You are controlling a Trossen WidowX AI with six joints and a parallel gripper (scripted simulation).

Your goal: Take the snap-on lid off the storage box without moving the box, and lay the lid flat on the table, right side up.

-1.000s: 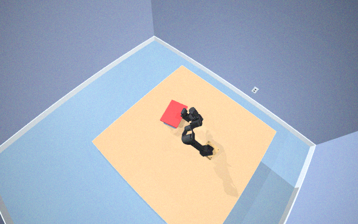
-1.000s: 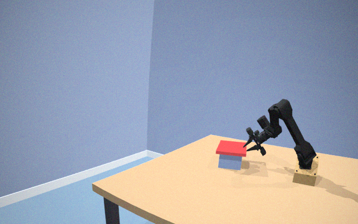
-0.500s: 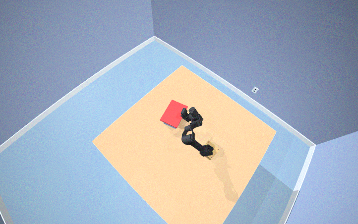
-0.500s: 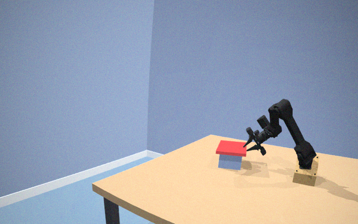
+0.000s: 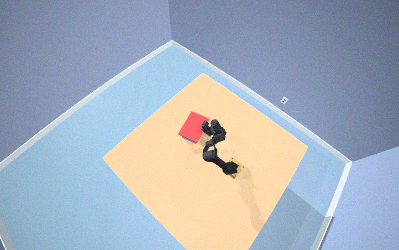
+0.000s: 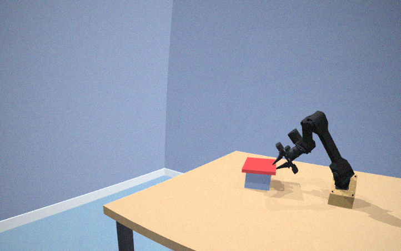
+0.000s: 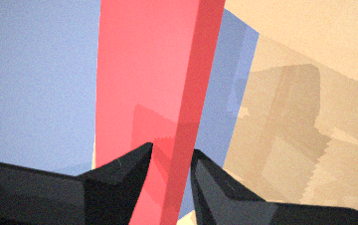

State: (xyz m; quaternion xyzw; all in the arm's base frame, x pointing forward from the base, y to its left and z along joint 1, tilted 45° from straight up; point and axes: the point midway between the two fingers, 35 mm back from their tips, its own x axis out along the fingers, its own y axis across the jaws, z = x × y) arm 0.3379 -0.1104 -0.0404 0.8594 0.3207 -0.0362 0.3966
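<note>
Right now the red lid is 70 mm ahead of my gripper tip and 10 mm to the left of it. Round my gripper tip: blue storage box: 70 mm ahead, 10 mm to the left, 50 mm below.
</note>
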